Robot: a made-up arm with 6 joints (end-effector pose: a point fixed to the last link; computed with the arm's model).
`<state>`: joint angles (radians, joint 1 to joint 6).
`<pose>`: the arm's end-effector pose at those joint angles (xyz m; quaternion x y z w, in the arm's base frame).
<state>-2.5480 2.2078 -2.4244 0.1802 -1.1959 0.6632</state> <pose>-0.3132 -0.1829 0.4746 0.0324 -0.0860 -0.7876 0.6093</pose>
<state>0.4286 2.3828 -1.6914 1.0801 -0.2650 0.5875</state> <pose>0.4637 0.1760 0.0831 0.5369 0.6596 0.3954 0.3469</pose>
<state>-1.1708 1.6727 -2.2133 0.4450 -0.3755 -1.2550</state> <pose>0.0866 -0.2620 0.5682 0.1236 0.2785 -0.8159 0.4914</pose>
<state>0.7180 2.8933 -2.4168 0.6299 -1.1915 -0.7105</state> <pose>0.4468 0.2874 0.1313 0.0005 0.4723 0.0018 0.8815</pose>
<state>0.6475 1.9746 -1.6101 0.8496 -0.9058 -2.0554</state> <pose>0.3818 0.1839 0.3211 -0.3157 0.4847 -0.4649 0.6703</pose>
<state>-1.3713 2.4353 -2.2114 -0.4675 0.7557 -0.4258</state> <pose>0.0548 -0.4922 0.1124 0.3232 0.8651 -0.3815 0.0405</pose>
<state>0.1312 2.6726 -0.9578 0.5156 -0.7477 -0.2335</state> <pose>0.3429 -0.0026 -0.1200 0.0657 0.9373 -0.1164 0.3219</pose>
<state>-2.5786 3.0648 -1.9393 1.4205 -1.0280 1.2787</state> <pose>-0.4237 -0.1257 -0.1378 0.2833 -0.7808 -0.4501 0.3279</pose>
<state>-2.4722 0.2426 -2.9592 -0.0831 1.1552 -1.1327</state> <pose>0.3326 0.2769 0.3588 -0.0062 0.0544 0.9682 0.2441</pose>
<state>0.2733 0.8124 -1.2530 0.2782 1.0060 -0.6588</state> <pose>0.0949 0.0607 0.3346 -0.3780 0.7571 0.0375 0.5315</pose>
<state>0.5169 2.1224 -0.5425 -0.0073 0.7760 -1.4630</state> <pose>0.0961 0.0538 0.0034 0.7874 -0.5129 -0.1544 0.3051</pose>
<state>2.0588 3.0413 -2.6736 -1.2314 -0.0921 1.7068</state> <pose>-0.2825 0.5062 -0.0037 -0.5797 0.5358 0.5952 0.1502</pose>
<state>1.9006 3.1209 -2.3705 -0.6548 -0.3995 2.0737</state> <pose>-0.2085 0.5057 -0.0979 0.2451 -0.7759 -0.5592 0.1589</pose>
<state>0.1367 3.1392 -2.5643 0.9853 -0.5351 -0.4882</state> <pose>0.5594 0.0163 -0.0517 0.2464 0.7186 0.0145 0.6502</pose>
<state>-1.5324 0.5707 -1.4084 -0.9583 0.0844 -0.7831</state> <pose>-0.0107 0.0231 0.5074 0.0029 -0.3416 0.9370 0.0730</pose>
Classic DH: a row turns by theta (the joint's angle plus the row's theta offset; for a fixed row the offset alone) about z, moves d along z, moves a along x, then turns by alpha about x. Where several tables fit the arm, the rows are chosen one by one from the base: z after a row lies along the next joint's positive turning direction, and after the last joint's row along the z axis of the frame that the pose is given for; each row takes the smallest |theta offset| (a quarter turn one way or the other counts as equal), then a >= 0, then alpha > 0; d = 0 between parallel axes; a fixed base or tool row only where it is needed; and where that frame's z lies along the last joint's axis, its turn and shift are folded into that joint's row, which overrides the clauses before.
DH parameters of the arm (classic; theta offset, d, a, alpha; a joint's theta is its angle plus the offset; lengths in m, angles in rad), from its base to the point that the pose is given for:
joint 1: 0 0.0744 0 -1.5708
joint 2: 0.136 0 -0.2715 0
joint 3: 1.3476 0 -0.0153 1.5708
joint 4: 0 0.1741 0 -1.5708
joint 5: 0 0 0.0001 1.5708
joint 6: 0 0.1416 0 0

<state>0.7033 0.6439 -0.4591 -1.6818 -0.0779 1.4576</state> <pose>0.0861 0.0873 0.2486 -0.3556 0.6530 0.1864 0.6422</pose>
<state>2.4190 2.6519 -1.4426 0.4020 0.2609 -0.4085</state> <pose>-0.2892 0.2359 -0.1197 0.9343 -0.3375 -0.1147 0.0093</pose>
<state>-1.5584 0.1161 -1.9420 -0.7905 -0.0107 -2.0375</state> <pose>-0.0038 0.3842 0.4340 -0.1002 0.1423 0.7997 0.5746</pose>
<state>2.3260 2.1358 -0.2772 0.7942 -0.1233 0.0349</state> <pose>-0.0865 0.1099 -0.0319 -0.6820 0.7279 -0.0567 0.0441</pose>
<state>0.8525 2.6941 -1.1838 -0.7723 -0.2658 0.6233</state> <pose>0.2079 0.2772 -0.1436 -0.4772 0.8577 0.1444 0.1257</pose>
